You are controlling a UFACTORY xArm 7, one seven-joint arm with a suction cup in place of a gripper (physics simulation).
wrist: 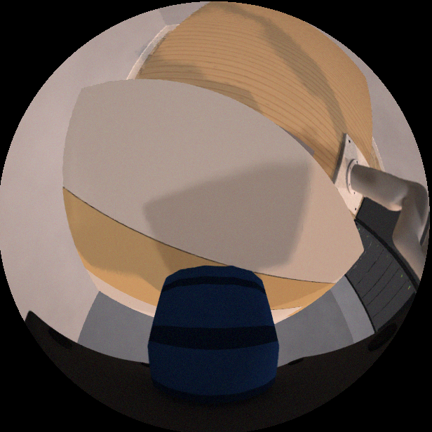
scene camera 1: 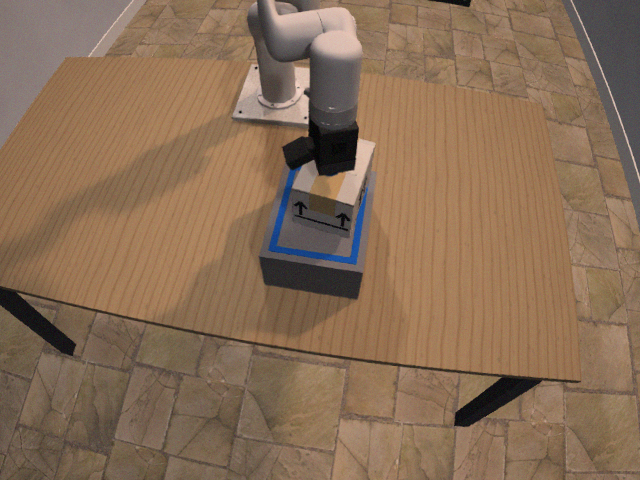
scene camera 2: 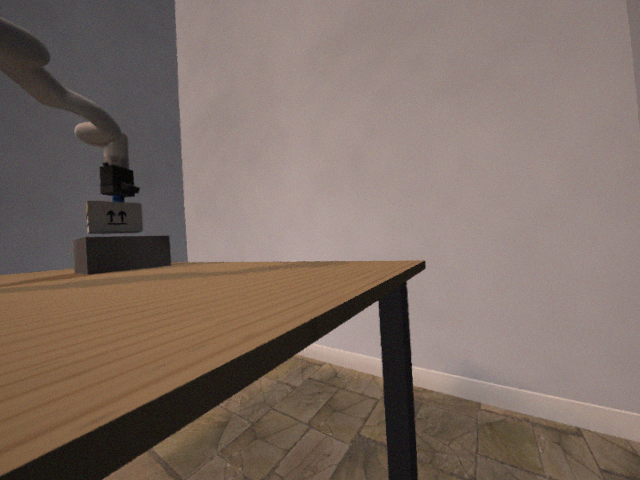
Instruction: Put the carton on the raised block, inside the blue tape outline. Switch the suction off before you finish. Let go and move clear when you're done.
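The white carton with a tan tape strip and black arrows hangs upright from my suction cup. My gripper is a blue cup pressed on the carton's top; in scene camera 1 the black wrist housing hides it. The grey raised block stands under the carton. In scene camera 2 a narrow gap shows between the carton's underside and the block's top. The blue tape outline runs round the block's top; the carton hides part of its far end.
The wooden table carries the block. The arm's white base plate is bolted on the table behind the block. A black camera housing juts out from the wrist beside the cup.
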